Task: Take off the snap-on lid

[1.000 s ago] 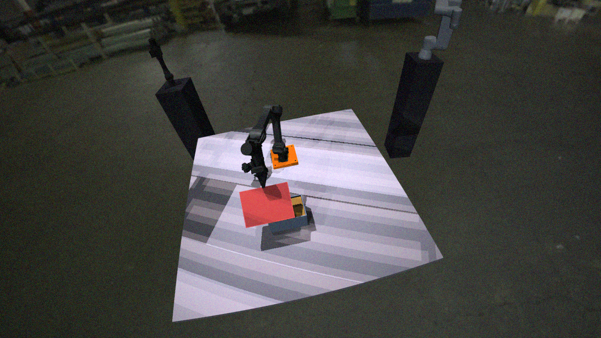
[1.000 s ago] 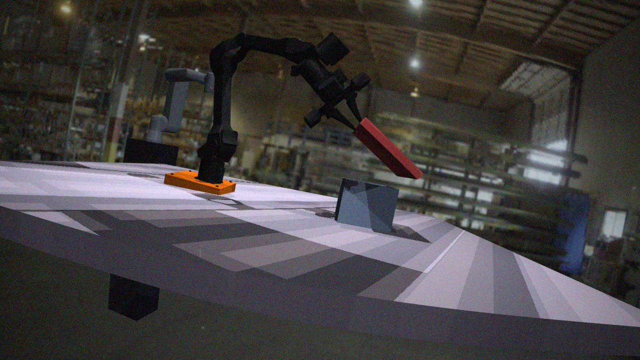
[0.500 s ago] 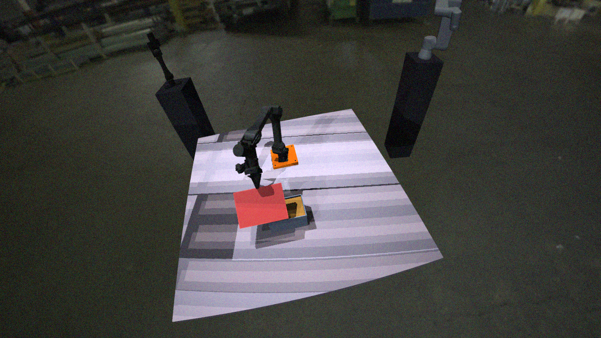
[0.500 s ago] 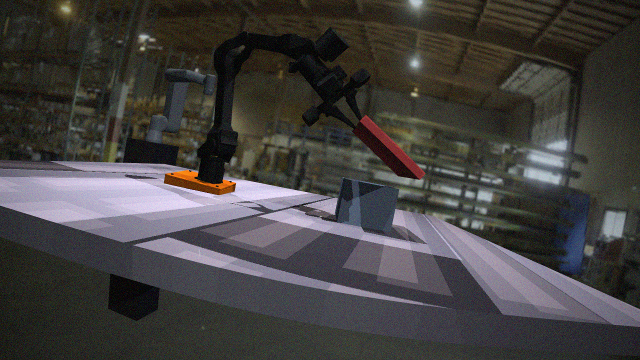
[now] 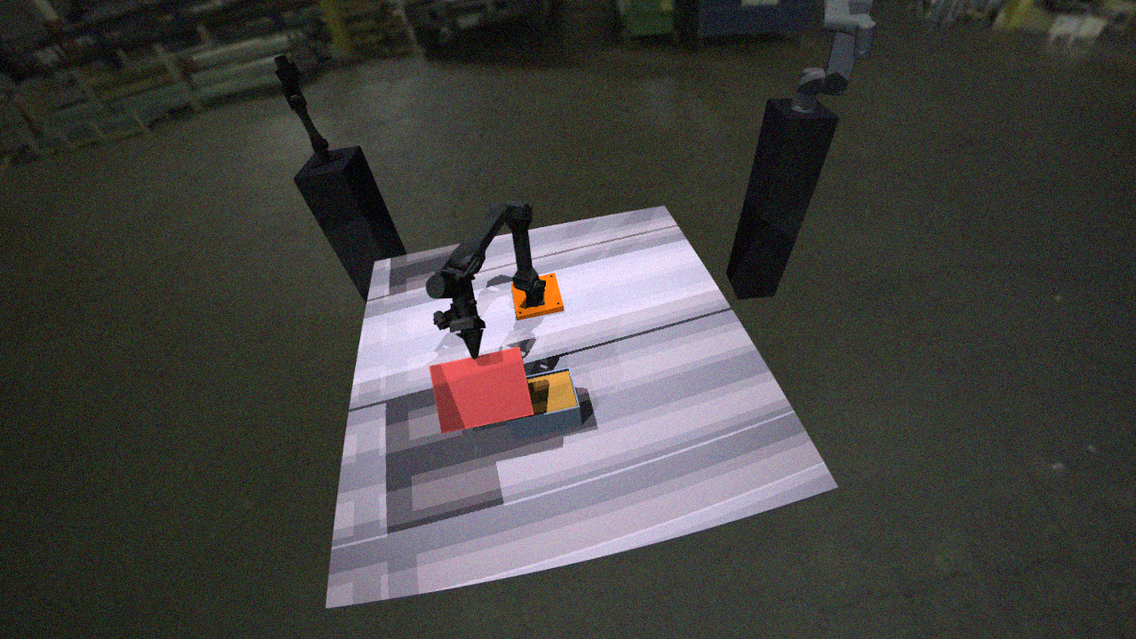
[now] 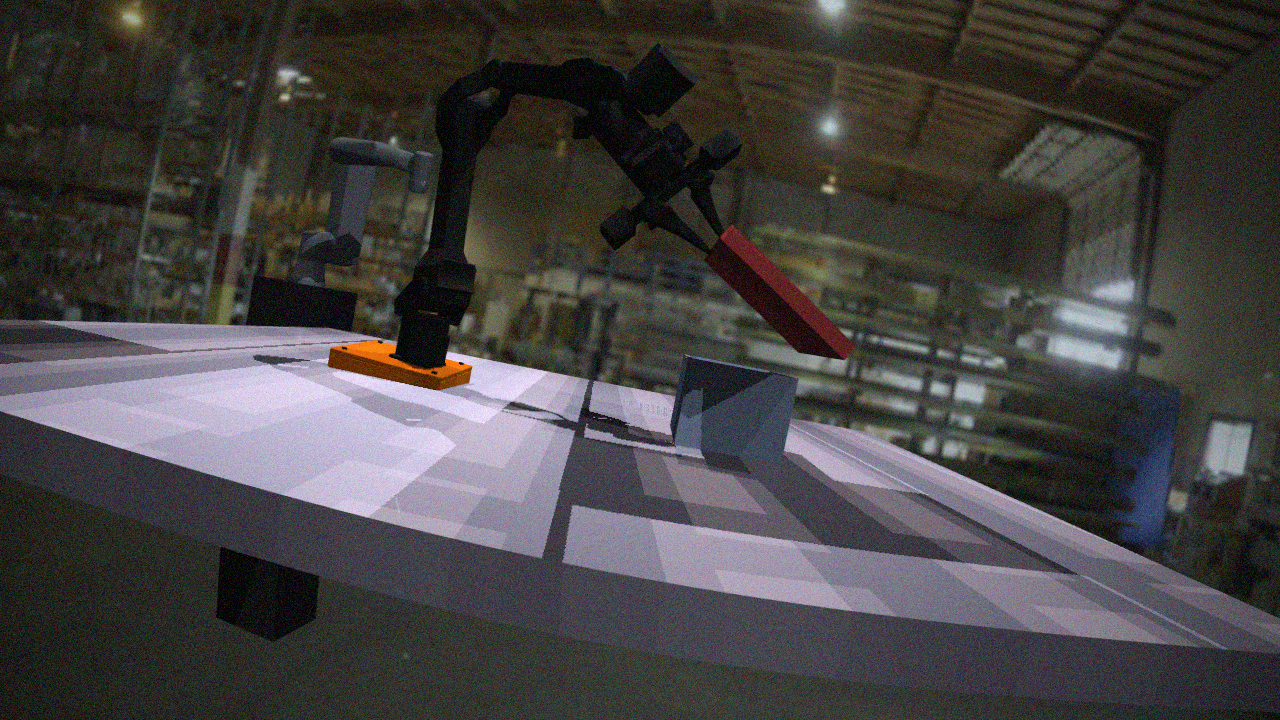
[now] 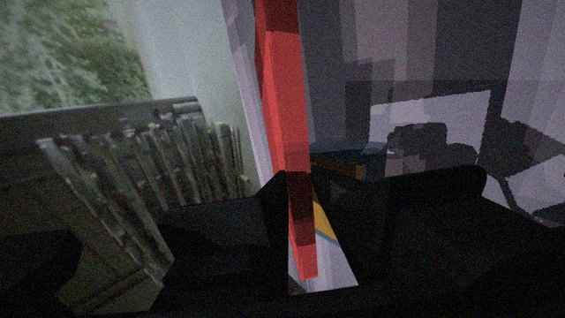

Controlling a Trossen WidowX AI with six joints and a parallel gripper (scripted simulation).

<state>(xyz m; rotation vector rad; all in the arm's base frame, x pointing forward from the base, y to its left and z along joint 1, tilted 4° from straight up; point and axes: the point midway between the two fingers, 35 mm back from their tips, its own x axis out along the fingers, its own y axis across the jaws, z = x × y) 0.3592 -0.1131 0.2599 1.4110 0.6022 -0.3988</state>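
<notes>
The red lid is 70 mm ahead of my gripper tip, 40 mm below it and 10 mm to the left of it. From my gripper tip the other things lie so: dark storage box: 180 mm below, 150 mm to the left, 40 mm ahead.
</notes>
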